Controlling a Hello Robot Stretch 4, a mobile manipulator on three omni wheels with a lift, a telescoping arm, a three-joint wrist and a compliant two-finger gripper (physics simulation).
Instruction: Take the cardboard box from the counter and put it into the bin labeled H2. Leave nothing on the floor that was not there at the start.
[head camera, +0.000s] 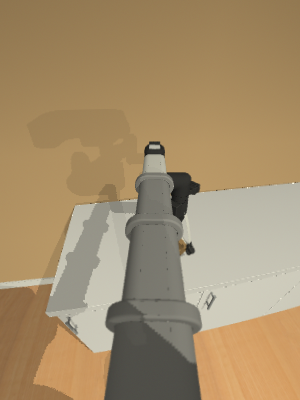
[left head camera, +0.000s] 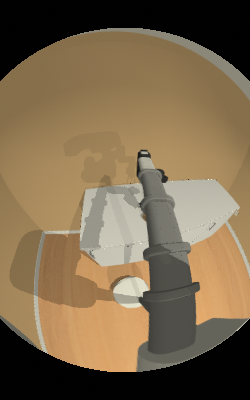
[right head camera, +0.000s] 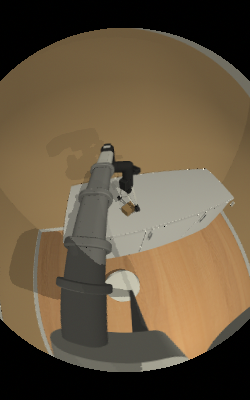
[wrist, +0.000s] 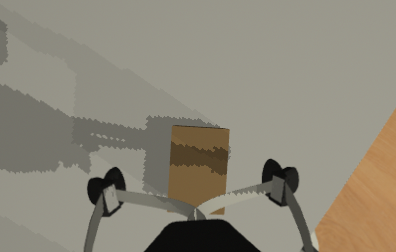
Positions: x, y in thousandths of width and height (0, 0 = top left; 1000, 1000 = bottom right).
Scene:
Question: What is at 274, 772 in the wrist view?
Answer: My gripper.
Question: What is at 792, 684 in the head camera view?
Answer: A white counter.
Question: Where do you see a white counter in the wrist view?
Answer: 234, 367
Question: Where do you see a brown cardboard box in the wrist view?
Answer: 504, 617

